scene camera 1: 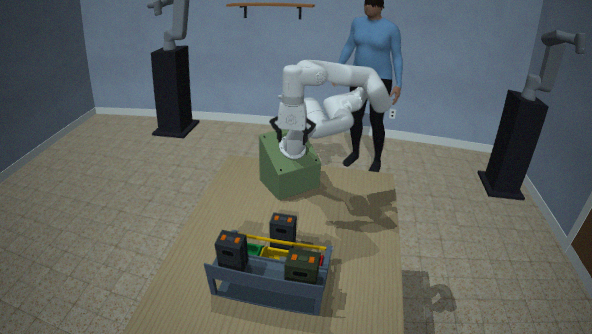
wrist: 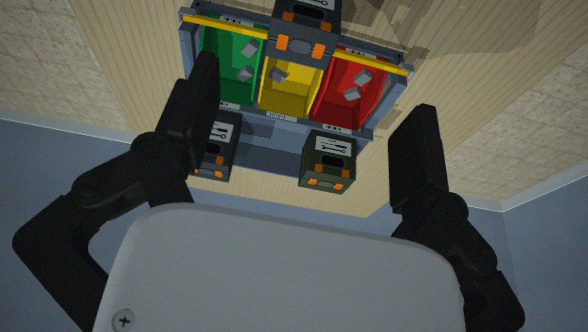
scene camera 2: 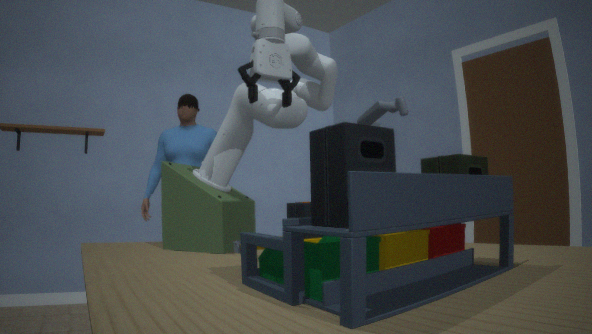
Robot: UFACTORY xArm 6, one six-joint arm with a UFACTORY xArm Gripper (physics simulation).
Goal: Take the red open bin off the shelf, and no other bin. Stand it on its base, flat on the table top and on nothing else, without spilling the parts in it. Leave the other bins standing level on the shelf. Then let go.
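Places are measured from the arm's base along level axes (x ahead, y left, z up), in metres.
Pixels of known places: gripper, fingertip midpoint: [scene camera 1: 292,142] [wrist: 314,99] [scene camera 2: 270,104]; arm's base at its link origin: [scene camera 1: 292,147] [scene camera 2: 211,181].
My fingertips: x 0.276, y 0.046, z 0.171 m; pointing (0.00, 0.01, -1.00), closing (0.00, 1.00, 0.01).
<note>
For each thing: its top centre in the pictures, then the offset to it from my fingertips. Level surfaces: height alone.
- red bin at its top centre: [scene camera 2: 413,225] [wrist: 344,108] [scene camera 1: 306,262] dx +0.321, dy +0.116, dz -0.282 m
- yellow bin at its top centre: [scene camera 2: 370,230] [wrist: 287,94] [scene camera 1: 274,256] dx +0.318, dy +0.004, dz -0.282 m
- green bin at its top centre: [scene camera 2: 314,236] [wrist: 227,80] [scene camera 1: 244,250] dx +0.315, dy -0.108, dz -0.282 m
- yellow bar at its top centre: [wrist: 300,45] [scene camera 1: 281,241] dx +0.215, dy +0.007, dz -0.298 m
- olive toolbox at its top centre: [scene camera 2: 454,156] [wrist: 325,184] [scene camera 1: 303,258] dx +0.420, dy +0.115, dz -0.165 m
- table at its surface level: dz -0.363 m
The red bin [scene camera 1: 321,260] [scene camera 2: 446,241] [wrist: 340,111] is at one end of the blue-grey shelf [scene camera 1: 265,276] [scene camera 2: 430,197] [wrist: 393,97]. Two grey parts show inside it in the wrist view. The yellow bin [scene camera 1: 274,254] [scene camera 2: 404,249] [wrist: 284,100] is beside it, and the green bin [scene camera 1: 254,248] [scene camera 2: 320,265] [wrist: 240,92] is at the other end. A yellow bar [scene camera 1: 280,241] [wrist: 370,61] runs across the bins' open side. My gripper [scene camera 1: 292,142] [scene camera 2: 270,103] [wrist: 314,99] is open and empty, fingers down, high above the table and well away from the bins. In scene camera 1 the red bin is mostly hidden.
A dark toolbox [scene camera 1: 282,232] [wrist: 300,30] stands at the shelf's bar side, near the yellow bin. Another dark toolbox [scene camera 1: 231,252] [scene camera 2: 330,175] and an olive toolbox [scene camera 1: 302,267] [scene camera 2: 455,164] [wrist: 330,160] stand on the shelf's top. A person [scene camera 1: 375,45] [scene camera 2: 187,145] stands beyond the table [scene camera 1: 365,300].
</note>
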